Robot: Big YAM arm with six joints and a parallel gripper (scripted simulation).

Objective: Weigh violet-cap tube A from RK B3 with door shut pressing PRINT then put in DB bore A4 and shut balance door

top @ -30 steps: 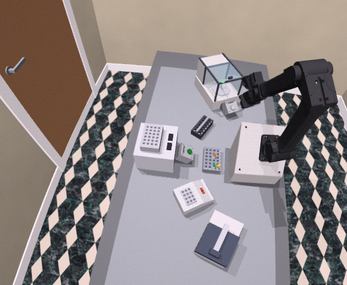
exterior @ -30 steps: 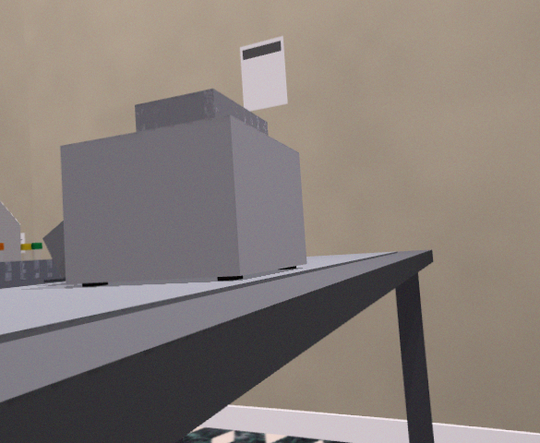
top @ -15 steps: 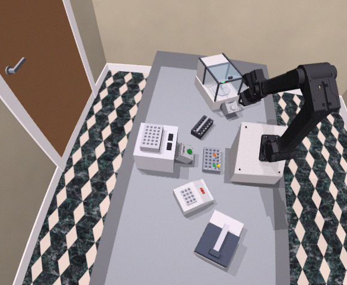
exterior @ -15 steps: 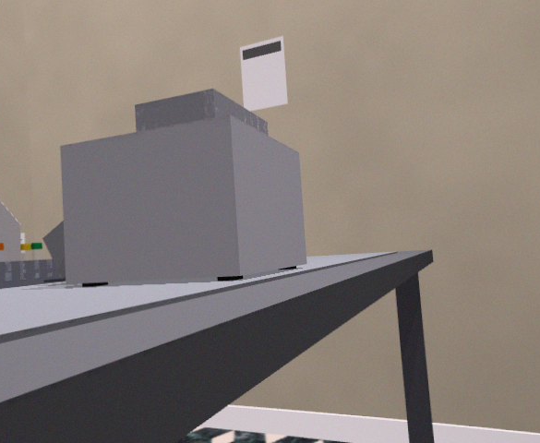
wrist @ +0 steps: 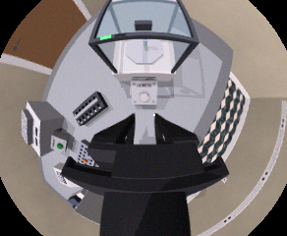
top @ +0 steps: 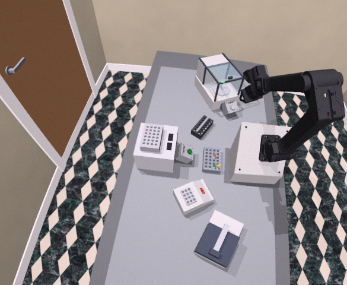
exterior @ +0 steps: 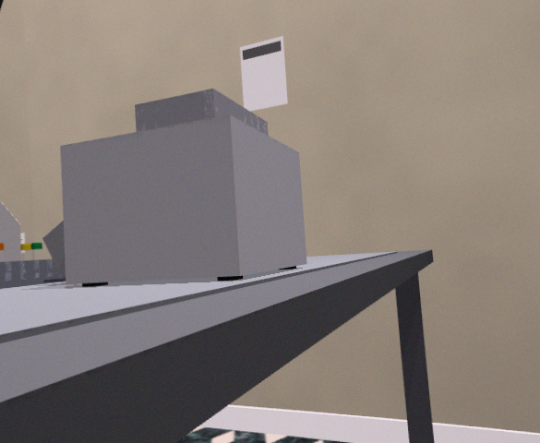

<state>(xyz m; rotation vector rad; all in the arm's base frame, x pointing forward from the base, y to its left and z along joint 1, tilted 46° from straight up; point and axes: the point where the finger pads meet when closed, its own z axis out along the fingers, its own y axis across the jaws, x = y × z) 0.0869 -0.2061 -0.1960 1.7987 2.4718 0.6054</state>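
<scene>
The balance door is 70 mm ahead of my hand, 150 mm to the right of it and 20 mm above it. Also, from my hand: tube rack RK: 150 mm ahead, 270 mm to the left, 180 mm below; black magnet block MG: 190 mm ahead, 70 mm to the left, 170 mm below; white PRINT key: 20 mm ahead, 40 mm to the right, 120 mm below.
</scene>
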